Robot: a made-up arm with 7 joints.
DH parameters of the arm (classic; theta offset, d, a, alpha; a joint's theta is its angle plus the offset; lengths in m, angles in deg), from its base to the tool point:
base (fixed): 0 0.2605 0.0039 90
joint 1: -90 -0.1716 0.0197 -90
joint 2: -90 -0.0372 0.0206 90
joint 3: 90 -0.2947 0.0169 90
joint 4: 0 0.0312 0.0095 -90
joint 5: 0 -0.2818 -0.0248 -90
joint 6: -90 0.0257 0.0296 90
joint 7: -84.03 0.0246 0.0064 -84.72
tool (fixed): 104.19 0.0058 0 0
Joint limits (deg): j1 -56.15..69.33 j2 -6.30..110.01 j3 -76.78..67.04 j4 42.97..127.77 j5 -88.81..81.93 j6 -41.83..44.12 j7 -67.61..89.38
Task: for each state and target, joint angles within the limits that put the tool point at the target. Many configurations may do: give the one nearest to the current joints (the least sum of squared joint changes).
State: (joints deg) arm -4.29 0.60 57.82 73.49 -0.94 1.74 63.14
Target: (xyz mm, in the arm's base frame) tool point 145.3 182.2 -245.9
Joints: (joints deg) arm 3.06 -6.30 32.99 49.44 8.88 -2.99 62.17
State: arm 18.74 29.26 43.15 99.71 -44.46 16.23 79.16
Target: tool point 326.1 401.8 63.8
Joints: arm 33.29 17.50 31.29 71.61 -37.80 10.64 79.29
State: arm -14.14 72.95 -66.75 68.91 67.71 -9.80 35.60
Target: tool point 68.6 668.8 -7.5
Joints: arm 15.01 83.67 -55.44 42.97 58.78 -38.08 36.94
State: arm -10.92 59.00 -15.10 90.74 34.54 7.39 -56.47
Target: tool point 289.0 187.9 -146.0
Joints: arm 16.01 24.50 -26.05 71.37 36.84 -2.97 -58.50
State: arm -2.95 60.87 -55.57 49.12 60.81 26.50 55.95
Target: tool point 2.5 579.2 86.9
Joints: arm -14.84 106.73 -62.07 83.67 61.64 32.01 54.04
